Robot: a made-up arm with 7 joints.
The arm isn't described. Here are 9 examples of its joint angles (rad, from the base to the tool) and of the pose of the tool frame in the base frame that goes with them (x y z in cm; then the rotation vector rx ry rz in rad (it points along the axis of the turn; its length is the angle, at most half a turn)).
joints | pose
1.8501 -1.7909 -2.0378 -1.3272 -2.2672 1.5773 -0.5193 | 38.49 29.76 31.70 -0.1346 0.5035 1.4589
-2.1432 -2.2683 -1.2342 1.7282 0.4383 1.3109 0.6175 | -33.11 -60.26 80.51 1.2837 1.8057 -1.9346
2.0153 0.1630 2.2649 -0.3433 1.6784 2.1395 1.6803 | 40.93 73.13 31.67 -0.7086 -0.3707 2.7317
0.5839 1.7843 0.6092 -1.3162 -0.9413 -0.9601 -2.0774 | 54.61 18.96 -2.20 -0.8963 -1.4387 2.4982
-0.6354 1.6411 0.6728 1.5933 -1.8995 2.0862 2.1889 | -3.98 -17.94 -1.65 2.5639 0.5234 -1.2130
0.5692 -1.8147 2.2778 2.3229 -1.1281 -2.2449 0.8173 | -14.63 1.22 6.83 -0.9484 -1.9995 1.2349
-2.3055 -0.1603 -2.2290 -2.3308 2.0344 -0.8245 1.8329 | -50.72 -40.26 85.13 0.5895 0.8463 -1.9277
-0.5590 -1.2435 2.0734 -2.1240 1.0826 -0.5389 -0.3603 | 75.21 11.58 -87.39 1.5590 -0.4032 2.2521
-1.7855 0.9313 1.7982 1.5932 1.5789 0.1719 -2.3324 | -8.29 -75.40 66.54 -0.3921 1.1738 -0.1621
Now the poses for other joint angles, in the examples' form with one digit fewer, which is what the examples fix.
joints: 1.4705 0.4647 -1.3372 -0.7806 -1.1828 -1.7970 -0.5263
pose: -30.3 91.6 -3.4 2.387 -0.342 -0.436
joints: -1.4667 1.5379 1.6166 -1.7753 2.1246 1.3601 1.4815
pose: 29.0 -38.6 33.2 -0.636 1.382 2.315
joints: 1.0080 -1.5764 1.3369 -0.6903 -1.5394 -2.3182 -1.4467
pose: -44.0 95.5 -18.7 2.628 0.080 0.111
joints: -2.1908 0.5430 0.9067 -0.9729 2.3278 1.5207 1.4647
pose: 26.8 -50.2 23.5 -0.610 -1.885 -0.819
